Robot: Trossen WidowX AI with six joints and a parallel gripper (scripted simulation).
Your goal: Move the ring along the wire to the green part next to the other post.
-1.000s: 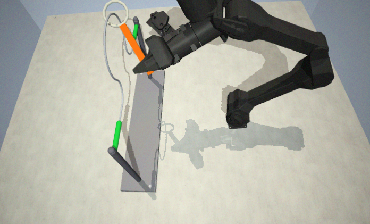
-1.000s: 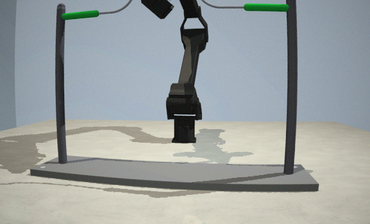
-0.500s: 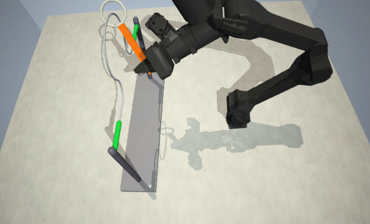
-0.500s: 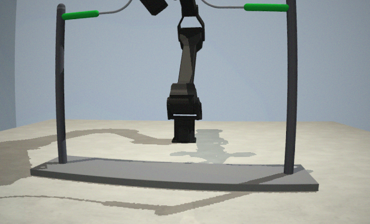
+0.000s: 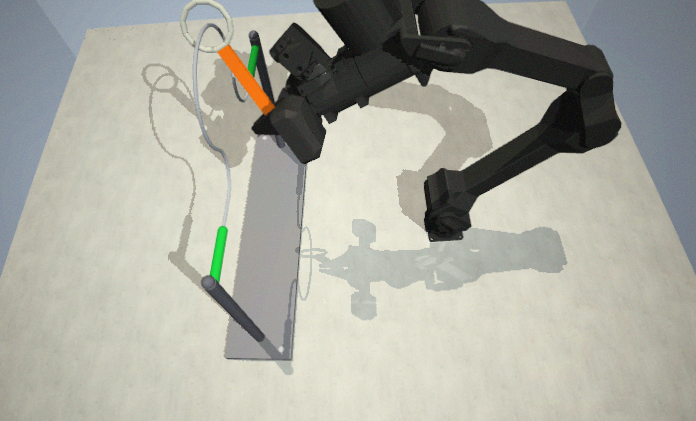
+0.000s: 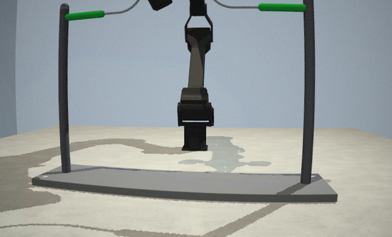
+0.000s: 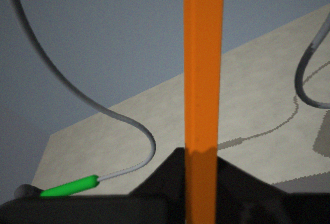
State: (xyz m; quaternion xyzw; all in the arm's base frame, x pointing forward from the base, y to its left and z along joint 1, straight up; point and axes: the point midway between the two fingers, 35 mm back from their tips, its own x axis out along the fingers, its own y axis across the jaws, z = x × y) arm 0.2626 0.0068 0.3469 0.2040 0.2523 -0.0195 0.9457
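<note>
The ring with orange handle is 1 cm ahead of my gripper tip, 3 cm to the right of it and 8 cm above it.
</note>
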